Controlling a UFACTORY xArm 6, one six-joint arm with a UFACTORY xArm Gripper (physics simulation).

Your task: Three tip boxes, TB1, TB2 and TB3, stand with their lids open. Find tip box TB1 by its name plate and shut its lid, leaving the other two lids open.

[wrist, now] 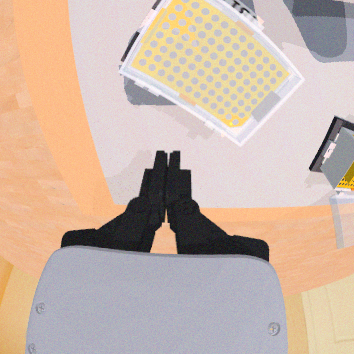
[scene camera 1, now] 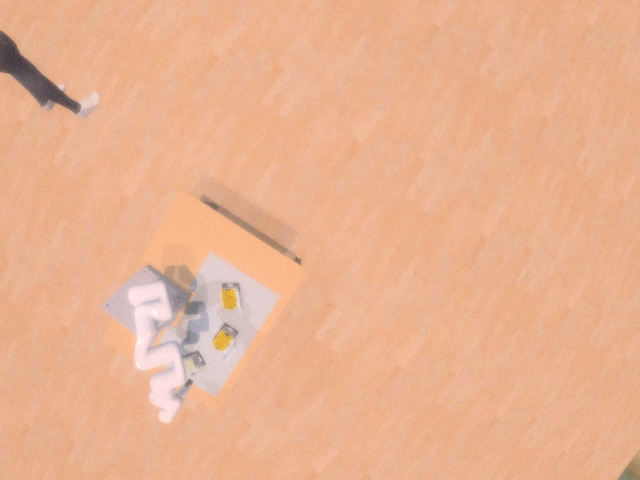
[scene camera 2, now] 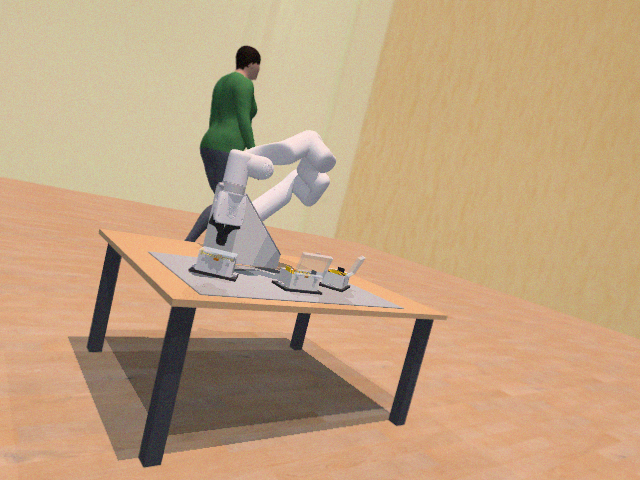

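Where they show: gripper, fingertip midpoint: (wrist: 168,166) (scene camera 1: 190,380) (scene camera 2: 220,244); arm's base, origin of the base link: (scene camera 2: 251,215).
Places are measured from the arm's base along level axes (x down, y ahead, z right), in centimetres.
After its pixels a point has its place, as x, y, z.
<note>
A tip box (scene camera 1: 191,365) @(11.4, 37.0, 18.5) (scene camera 2: 214,262) @(14.5, 39.4, 24.1) (wrist: 210,65) @(11.4, 35.7, 22.7) with a yellow rack has its clear lid down over the rack. Its name plate, partly in view at the top of the wrist view, seems to start with T; I cannot read it surely. The middle tip box (scene camera 1: 223,339) @(13.4, 41.5, -8.3) (scene camera 2: 302,281) (wrist: 346,172) @(13.0, 42.8, -1.5) has its lid raised. The far tip box (scene camera 1: 230,298) (scene camera 2: 336,279) @(15.1, 34.1, -27.6) also has its lid standing open. I cannot read their plates. My gripper (scene camera 1: 189,382) @(7.9, 42.5, 24.5) (scene camera 2: 221,241) @(7.9, 42.5, 24.5) (wrist: 168,166) @(7.9, 42.5, 24.5) is shut and empty, above and beside the lidded box, apart from it in the wrist view.
The boxes stand on a grey mat (scene camera 1: 258,299) @(19.1, 42.1, -39.7) (scene camera 2: 248,290) @(19.1, 52.9, 15.7) (wrist: 100,95) @(19.1, 41.8, 34.0) on a wooden table (scene camera 1: 206,222) @(19.4, -10.9, -54.4) (scene camera 2: 139,255) @(19.4, 22.1, 44.8). The arm's grey base plate (scene camera 1: 118,304) @(-4.6, -14.4, 6.0) is at the table's side. A person in a green top (scene camera 2: 230,113) stands behind the table.
</note>
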